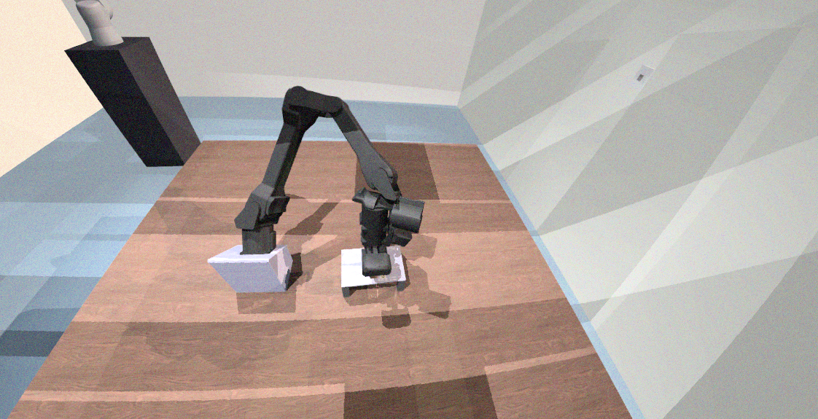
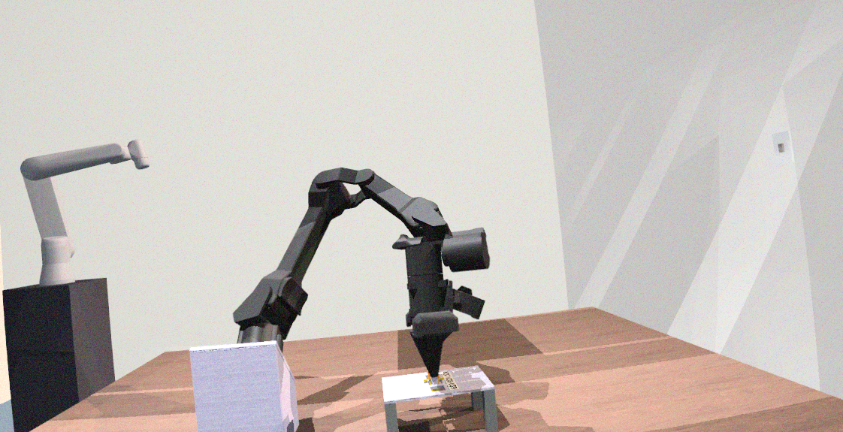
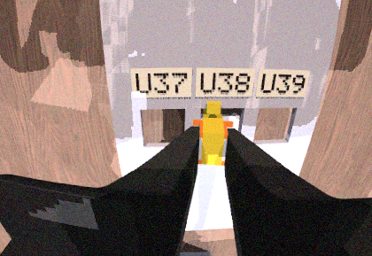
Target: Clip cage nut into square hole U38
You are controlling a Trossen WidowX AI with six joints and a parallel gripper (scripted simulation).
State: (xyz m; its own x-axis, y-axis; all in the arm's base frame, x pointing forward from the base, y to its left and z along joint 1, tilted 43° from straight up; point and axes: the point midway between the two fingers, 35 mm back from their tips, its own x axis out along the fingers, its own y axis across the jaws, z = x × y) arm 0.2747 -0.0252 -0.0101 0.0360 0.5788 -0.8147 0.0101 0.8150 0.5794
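The cage nut lies 1 cm below my gripper tip.
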